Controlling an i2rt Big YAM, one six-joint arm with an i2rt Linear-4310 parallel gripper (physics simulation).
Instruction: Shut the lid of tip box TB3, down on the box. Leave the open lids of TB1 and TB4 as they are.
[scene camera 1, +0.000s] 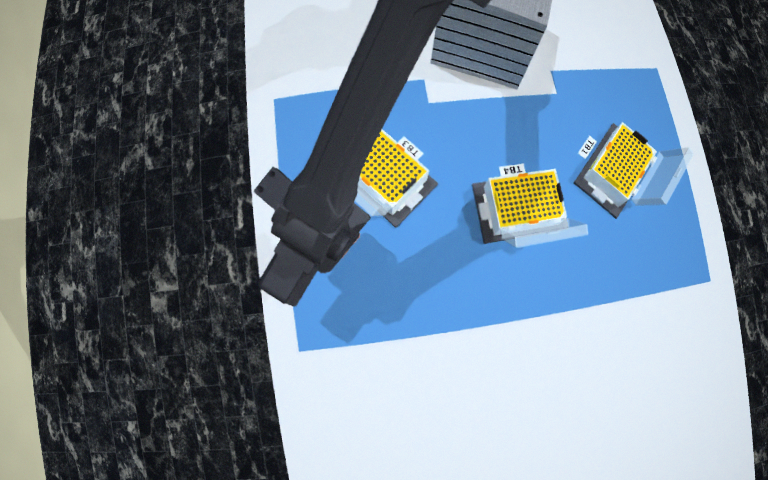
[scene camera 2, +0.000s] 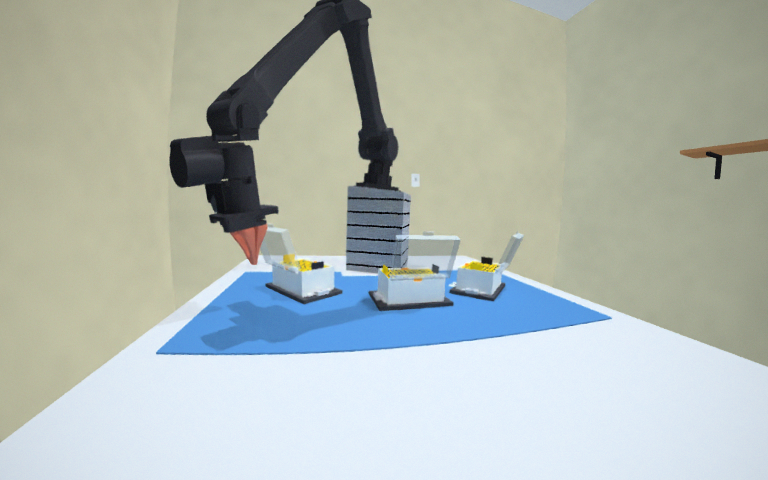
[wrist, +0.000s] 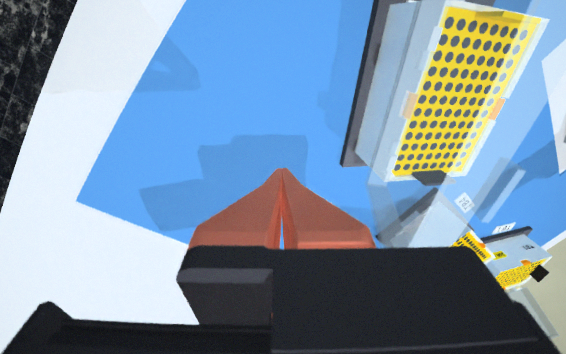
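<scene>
My gripper: (scene camera 2: 253, 264), (scene camera 1: 340, 234), (wrist: 281, 177). Clear lid (scene camera 1: 553, 230). Clear lid (scene camera 1: 665, 172). Clear lid (scene camera 1: 370, 201).
</scene>
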